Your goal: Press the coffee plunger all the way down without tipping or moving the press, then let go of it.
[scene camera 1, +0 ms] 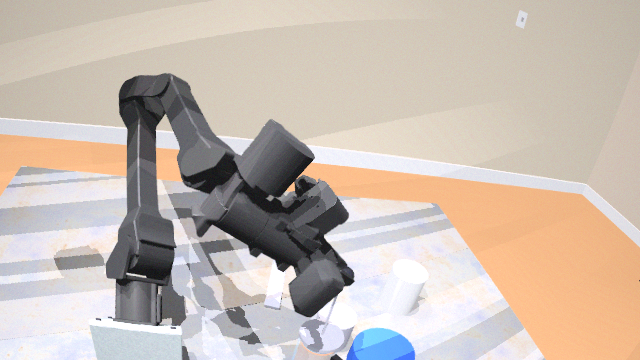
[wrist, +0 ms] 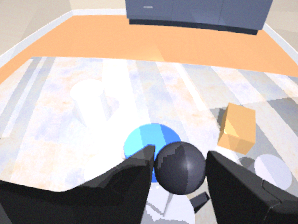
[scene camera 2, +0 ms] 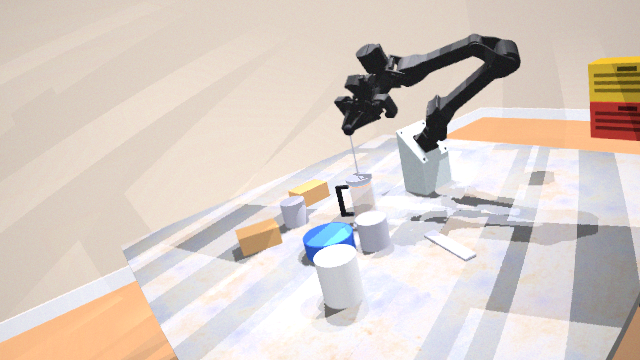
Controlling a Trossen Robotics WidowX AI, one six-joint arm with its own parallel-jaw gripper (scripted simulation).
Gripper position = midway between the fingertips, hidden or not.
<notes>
I see my gripper [scene camera 1: 348, 275], a coffee press [scene camera 2: 360, 185] and a blue cylinder [scene camera 2: 329, 234].
The blue cylinder also shows in the wrist view [wrist: 149, 134]. My gripper also shows in the wrist view [wrist: 180, 155] and in scene camera 2 [scene camera 2: 346, 130].
</notes>
